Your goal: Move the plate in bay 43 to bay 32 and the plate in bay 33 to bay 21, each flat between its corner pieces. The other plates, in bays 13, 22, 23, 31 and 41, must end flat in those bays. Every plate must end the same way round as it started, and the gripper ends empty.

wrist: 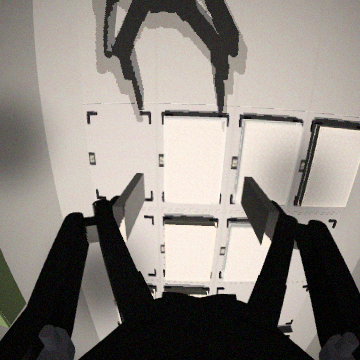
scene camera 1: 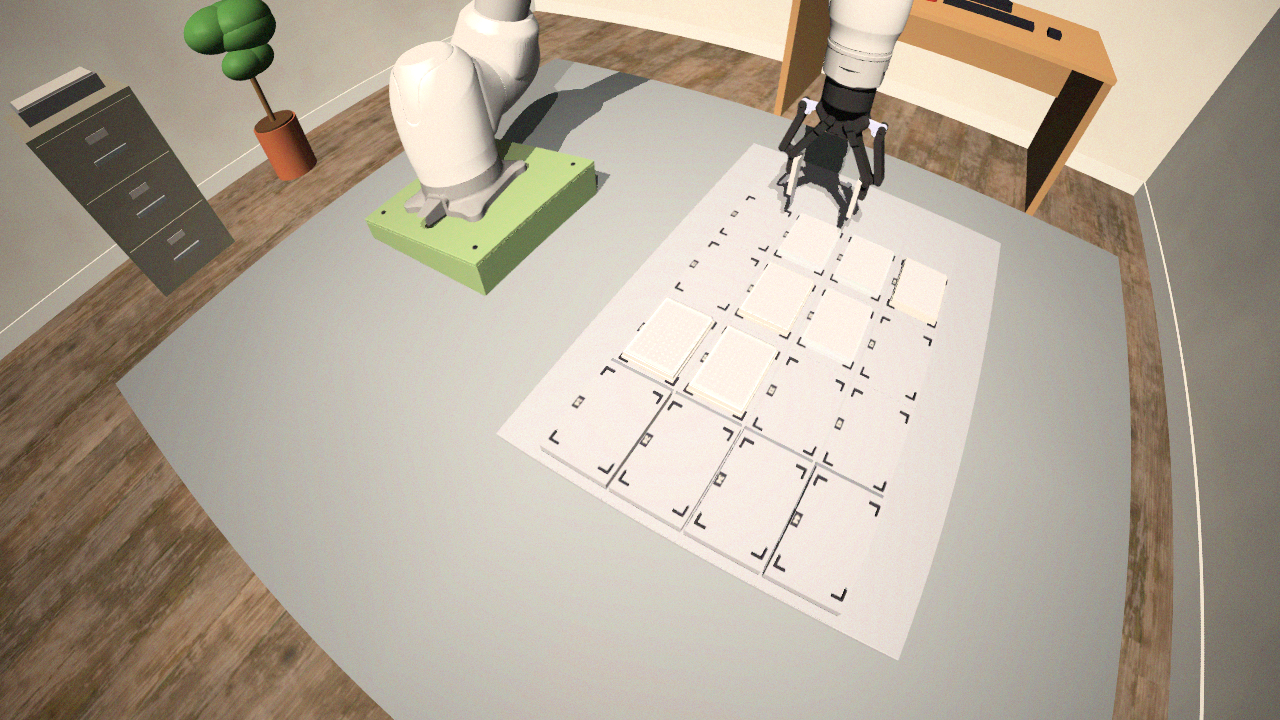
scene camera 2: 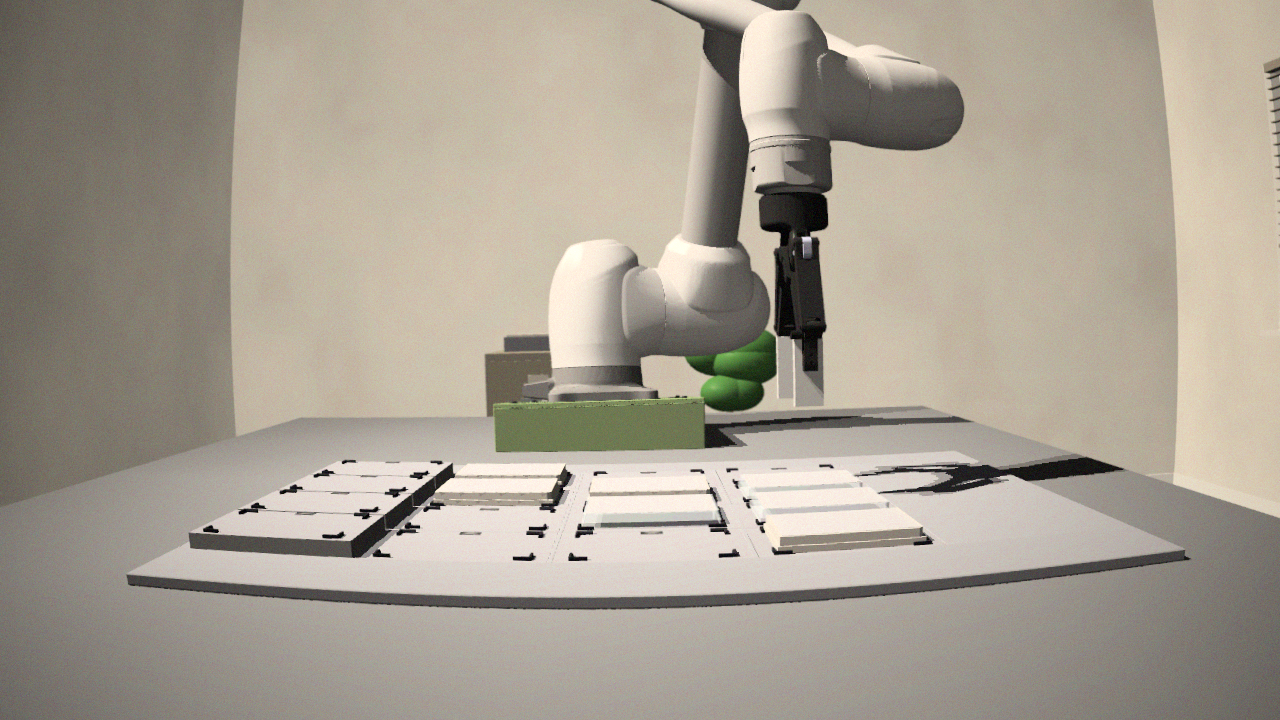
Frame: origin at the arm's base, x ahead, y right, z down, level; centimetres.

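Seen in the pictures: gripper, fingertip midpoint: [wrist: 192,188] [scene camera 1: 820,201] [scene camera 2: 799,401]; arm's base, origin of the base link: [scene camera 1: 466,188] [scene camera 2: 597,400].
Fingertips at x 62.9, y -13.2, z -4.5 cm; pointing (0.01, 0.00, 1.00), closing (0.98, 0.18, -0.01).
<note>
Offsets run from my fingertips to a thing's middle. "pt": to the spot under its first point. Level surfaces: height alone.
My gripper [scene camera 1: 820,204] [scene camera 2: 796,400] [wrist: 192,188] is open and empty, raised above the plate in bay 21 @[pt dy +1.3, dx -0.1, dz +8.4 cm] [scene camera 1: 808,242] [scene camera 2: 796,480] [wrist: 194,160]. That pale plate lies flat between its corner pieces. The plate in bay 32 @[pt dy +19.2, dx +7.4, dz +8.4 cm] [scene camera 1: 836,326] [scene camera 2: 650,509] [wrist: 244,255] looks flat, partly behind a finger in the wrist view. Other pale plates look flat in bay 31 @[pt dy +3.5, dx +10.0, dz +8.4 cm] [scene camera 1: 861,266] [wrist: 272,160], bay 41 @[pt dy +4.3, dx +21.2, dz +8.4 cm] [scene camera 1: 920,288] [scene camera 2: 843,522] [wrist: 331,167], bay 22 @[pt dy +16.5, dx -3.0, dz +8.4 cm] [scene camera 1: 776,295] [wrist: 190,252], bay 13 @[pt dy +31.0, dx -16.2, dz +8.4 cm] [scene camera 1: 668,338] and bay 23 @[pt dy +33.2, dx -5.7, dz +8.4 cm] [scene camera 1: 733,371]. Bays 33 @[pt dy +34.0, dx +4.1, dz +9.8 cm] [scene camera 1: 796,402] and 43 @[pt dy +36.2, dx +15.3, dz +9.8 cm] [scene camera 1: 868,438] hold no plate.
Four raised bays [scene camera 1: 747,501] [scene camera 2: 268,542] form the near row in scene camera 1, without plates. The white board @[dz +9.8 cm] [scene camera 1: 948,501] [scene camera 2: 626,586] carries all the bays. The green base [scene camera 1: 537,228] [scene camera 2: 599,428] bears the arm. A desk [scene camera 1: 1011,67] stands behind.
</note>
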